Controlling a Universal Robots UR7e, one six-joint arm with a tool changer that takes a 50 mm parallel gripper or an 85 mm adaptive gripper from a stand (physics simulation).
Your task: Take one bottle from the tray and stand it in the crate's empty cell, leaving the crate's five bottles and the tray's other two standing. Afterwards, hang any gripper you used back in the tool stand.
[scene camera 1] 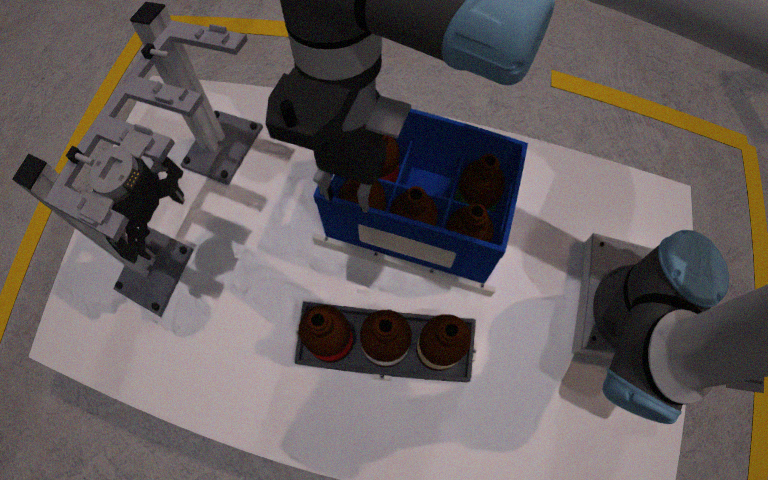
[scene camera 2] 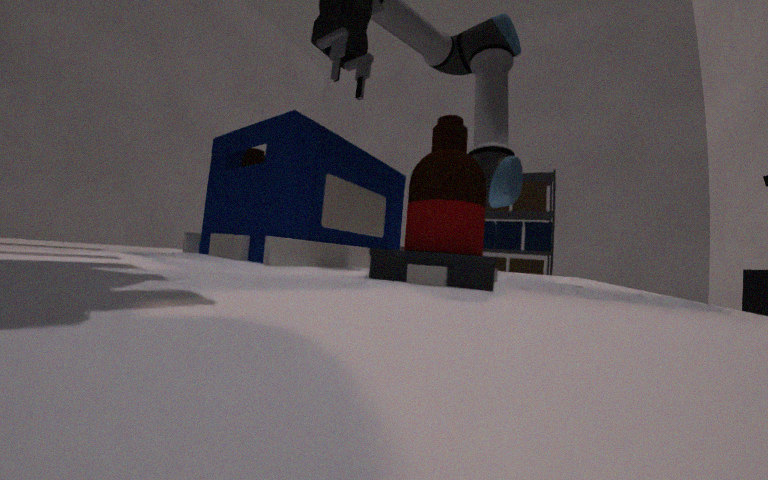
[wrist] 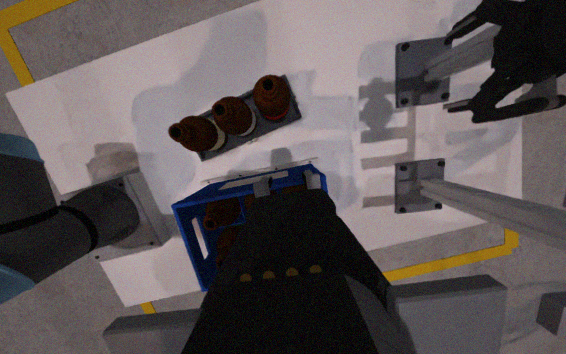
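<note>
My gripper (scene camera 1: 343, 199) (scene camera 2: 347, 87) (wrist: 287, 184) is open and empty, above the left end of the blue crate (scene camera 1: 339, 227) (scene camera 2: 283, 198) (wrist: 204, 272) in scene camera 1. The crate's empty cell (scene camera 1: 427, 178) is back middle there; its five bottles stand around it, two partly behind my gripper. The grey tray (scene camera 1: 464, 370) (scene camera 2: 390, 266) (wrist: 294, 114) holds three upright brown bottles: one with a red label (scene camera 1: 325, 333) (scene camera 2: 445, 186) (wrist: 271, 95), a middle one (scene camera 1: 386, 336) (wrist: 232, 116) and a right one (scene camera 1: 444, 342) (wrist: 196, 134) with pale labels.
The tool stand (scene camera 1: 206, 127) (wrist: 475, 197) is left of the crate in scene camera 1, with a black adaptive gripper (scene camera 1: 138, 198) (wrist: 525, 55) hanging in it. The arm's base (scene camera 1: 617, 300) (wrist: 107, 215) is to the right of the crate. A shelf unit (scene camera 2: 553, 226) is in the background.
</note>
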